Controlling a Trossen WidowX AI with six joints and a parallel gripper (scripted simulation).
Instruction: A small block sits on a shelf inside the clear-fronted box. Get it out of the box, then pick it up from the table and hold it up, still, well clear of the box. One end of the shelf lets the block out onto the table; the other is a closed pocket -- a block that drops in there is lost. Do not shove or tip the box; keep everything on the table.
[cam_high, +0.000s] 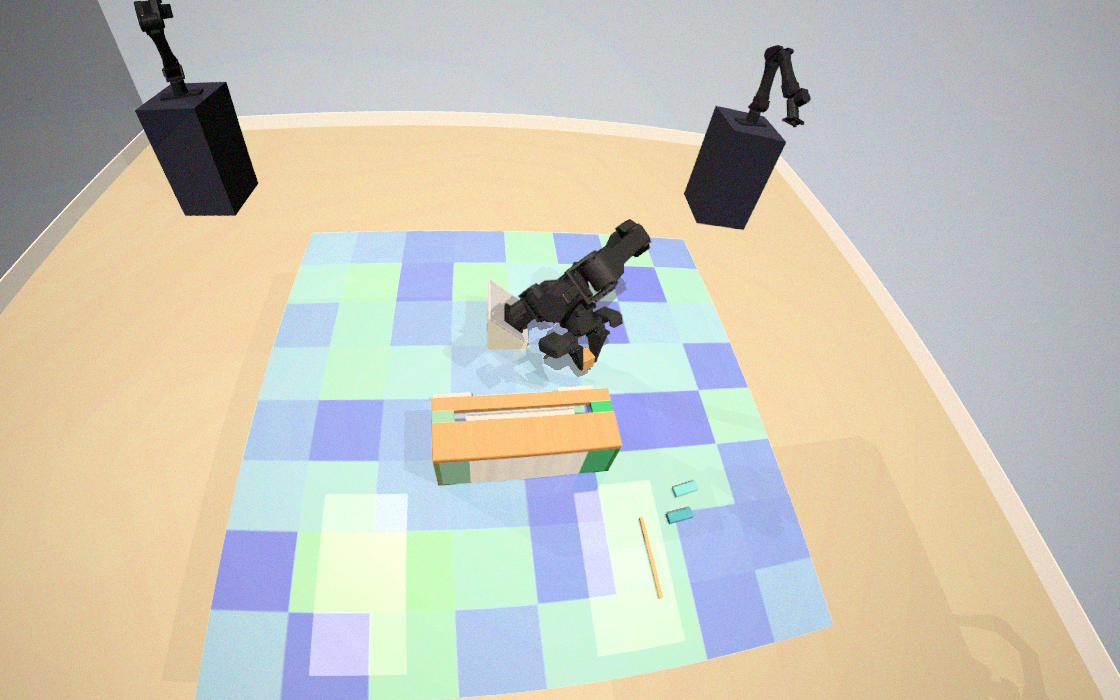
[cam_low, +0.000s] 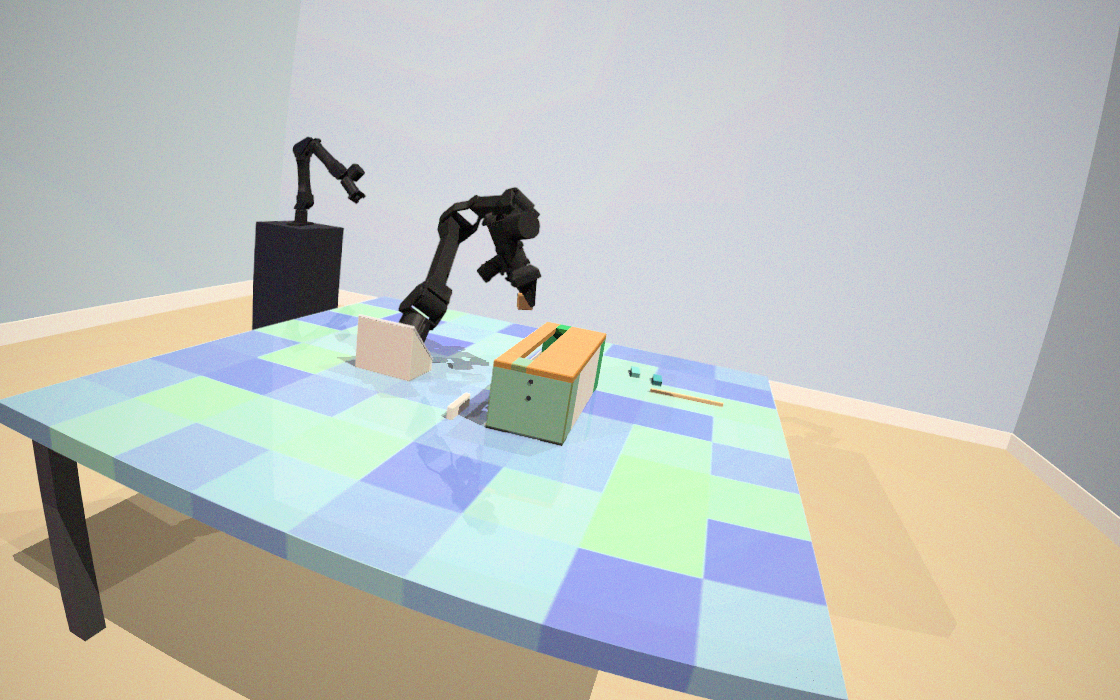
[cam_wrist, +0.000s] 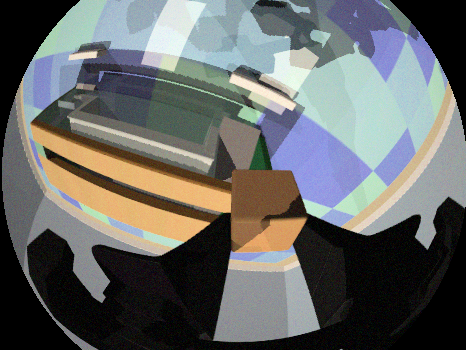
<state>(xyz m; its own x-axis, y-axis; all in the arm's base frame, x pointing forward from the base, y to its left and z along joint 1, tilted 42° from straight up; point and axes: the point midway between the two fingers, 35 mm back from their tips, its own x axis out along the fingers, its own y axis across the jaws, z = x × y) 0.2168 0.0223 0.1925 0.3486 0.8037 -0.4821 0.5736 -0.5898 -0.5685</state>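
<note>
My gripper tip is now 10 mm past the small block, 10 mm to the left of it and 10 mm below it. Also, from my gripper tip: box (80 mm ahead, 140 mm to the right, 110 mm below); thin stick (380 mm ahead, 140 mm to the left, 170 mm below).
</note>
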